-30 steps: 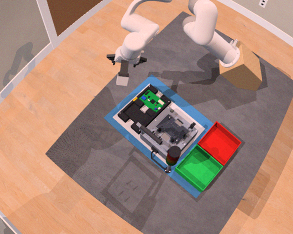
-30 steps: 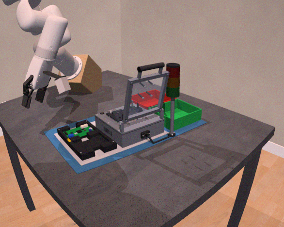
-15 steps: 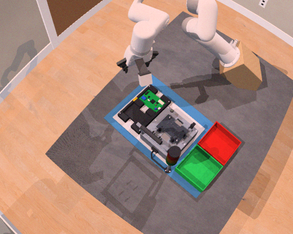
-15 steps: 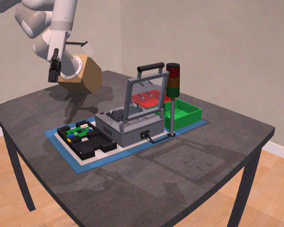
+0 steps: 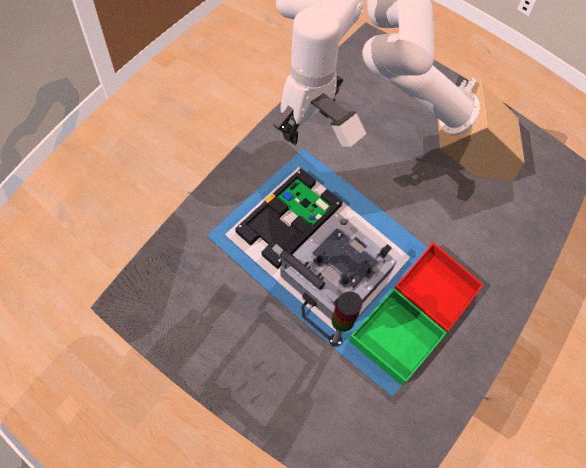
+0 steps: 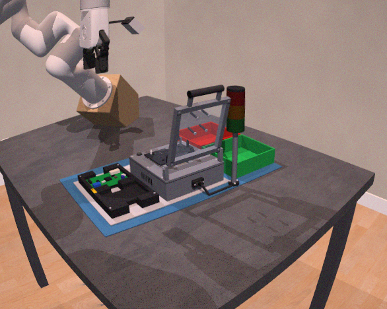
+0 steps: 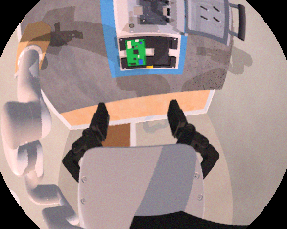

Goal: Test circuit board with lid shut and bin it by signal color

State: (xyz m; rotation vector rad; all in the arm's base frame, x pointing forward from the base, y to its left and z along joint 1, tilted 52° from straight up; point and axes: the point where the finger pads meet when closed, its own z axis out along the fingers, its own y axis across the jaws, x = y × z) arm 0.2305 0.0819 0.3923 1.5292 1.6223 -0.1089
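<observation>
Right now the green circuit board is 1 cm to the left of my hand and 31 cm below it. The rest, counted from my hand: black latch hook: 3 cm ahead, 23 cm to the left, 24 cm below; clear lid: 20 cm ahead, 15 cm to the left, 14 cm below; plate: 9 cm ahead, 17 cm to the left, 25 cm below.
</observation>
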